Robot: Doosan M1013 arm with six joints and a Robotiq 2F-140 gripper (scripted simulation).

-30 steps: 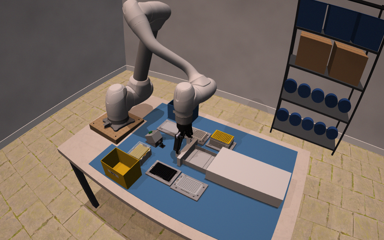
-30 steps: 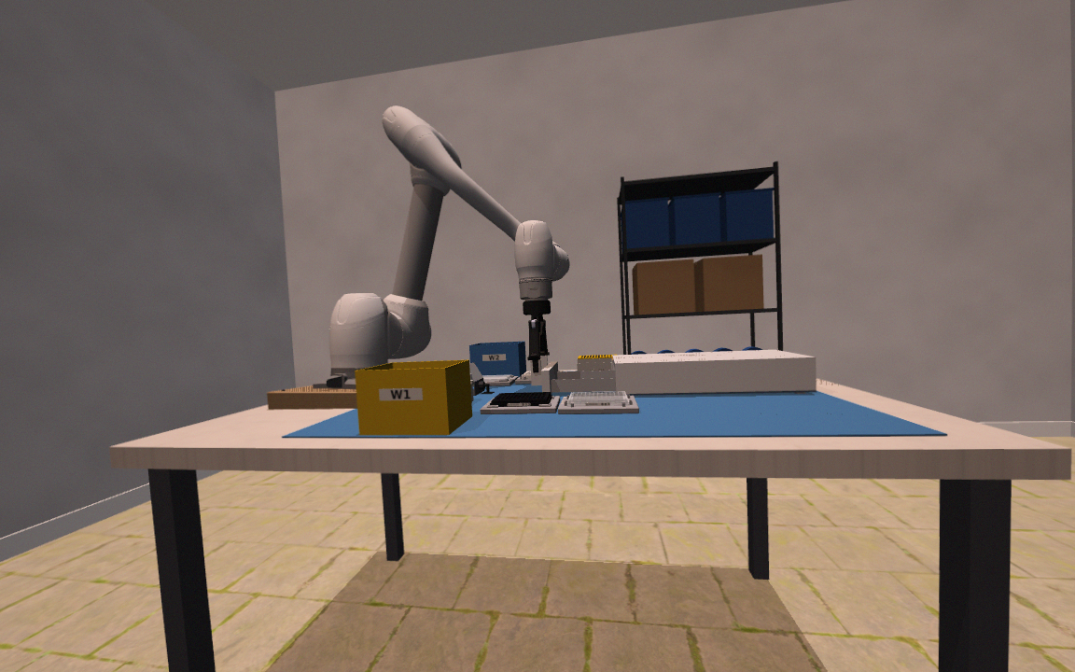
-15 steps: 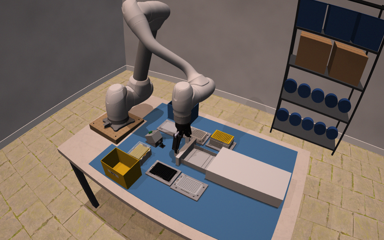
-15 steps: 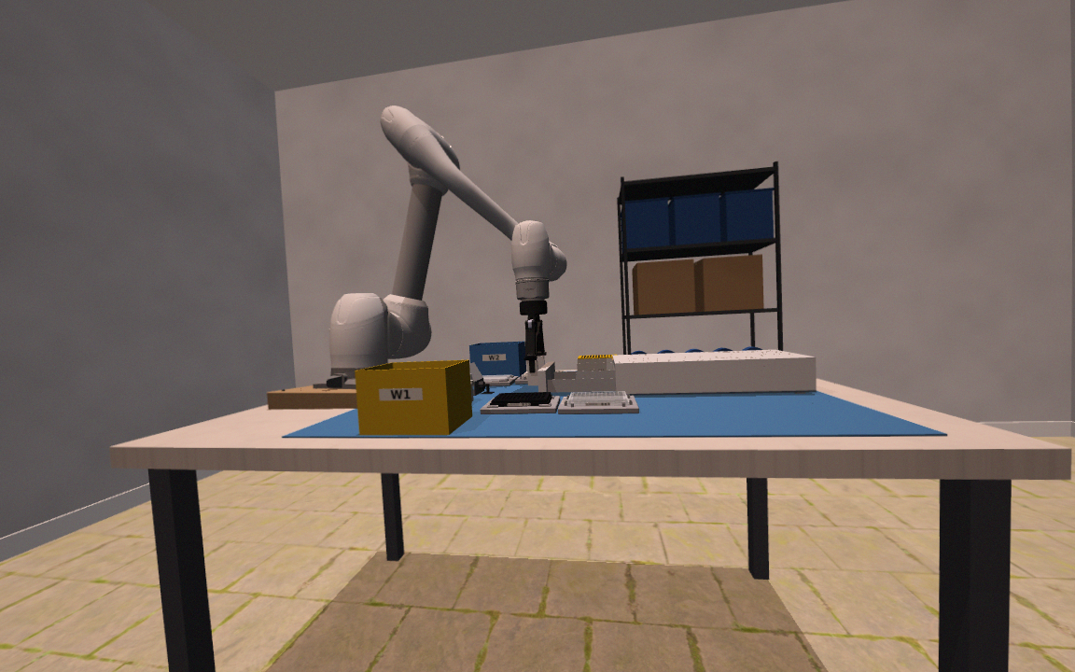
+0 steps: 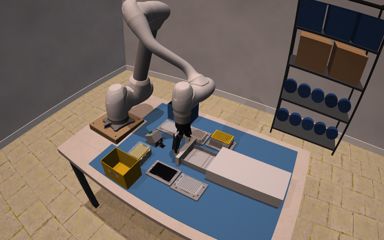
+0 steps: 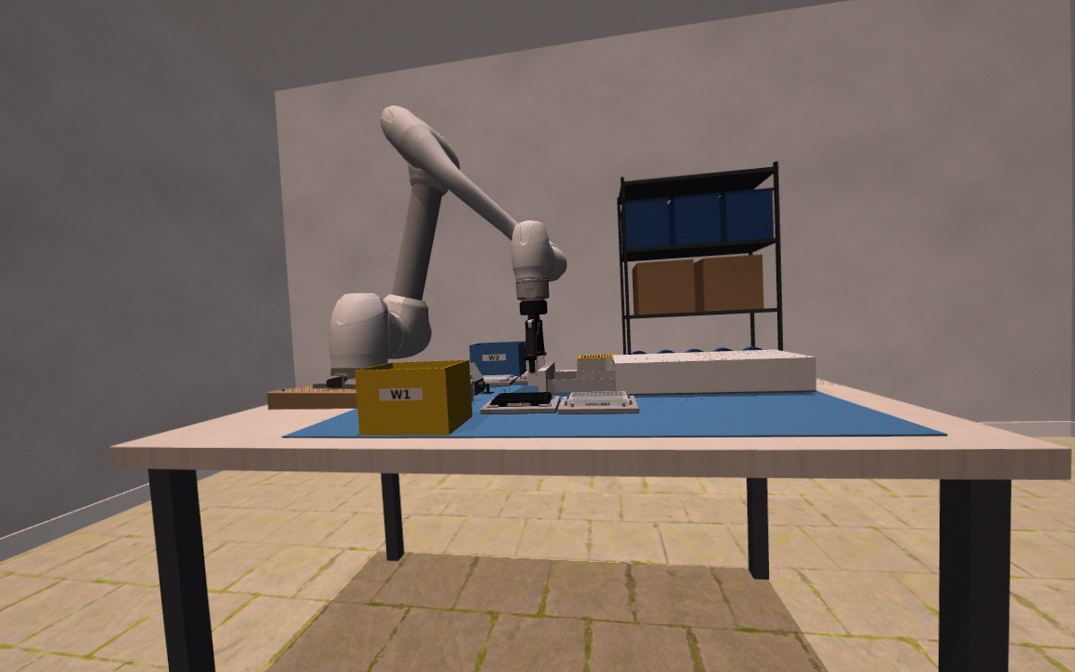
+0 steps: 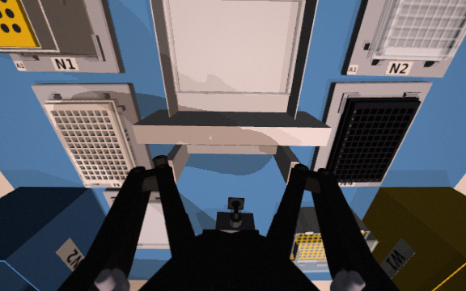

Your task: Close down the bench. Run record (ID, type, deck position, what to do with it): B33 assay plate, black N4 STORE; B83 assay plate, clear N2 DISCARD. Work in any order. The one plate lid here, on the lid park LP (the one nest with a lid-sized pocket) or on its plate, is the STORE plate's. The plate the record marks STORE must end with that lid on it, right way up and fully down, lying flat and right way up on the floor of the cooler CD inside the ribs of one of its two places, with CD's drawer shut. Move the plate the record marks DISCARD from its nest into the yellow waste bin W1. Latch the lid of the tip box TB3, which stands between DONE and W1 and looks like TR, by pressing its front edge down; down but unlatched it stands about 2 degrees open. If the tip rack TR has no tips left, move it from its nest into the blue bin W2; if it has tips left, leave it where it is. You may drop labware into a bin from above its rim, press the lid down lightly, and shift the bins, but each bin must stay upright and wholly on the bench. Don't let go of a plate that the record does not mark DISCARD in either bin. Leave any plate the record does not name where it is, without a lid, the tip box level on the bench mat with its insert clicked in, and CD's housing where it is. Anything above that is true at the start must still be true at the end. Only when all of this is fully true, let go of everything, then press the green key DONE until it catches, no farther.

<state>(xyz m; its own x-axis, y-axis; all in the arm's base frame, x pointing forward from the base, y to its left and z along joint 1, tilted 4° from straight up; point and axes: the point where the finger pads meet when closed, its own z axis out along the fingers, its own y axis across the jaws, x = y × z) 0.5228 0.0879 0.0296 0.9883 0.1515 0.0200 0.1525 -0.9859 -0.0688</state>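
The clear plate lid is 210 mm behind my hand, 130 mm to the left of it and 30 mm below it. Round my hand: white plate (40 mm behind, 180 mm to the left, 30 mm below); then black plate (20 mm ahead, 190 mm to the right, 30 mm below); then cooler drawer (140 mm ahead, 20 mm to the left, 20 mm below).
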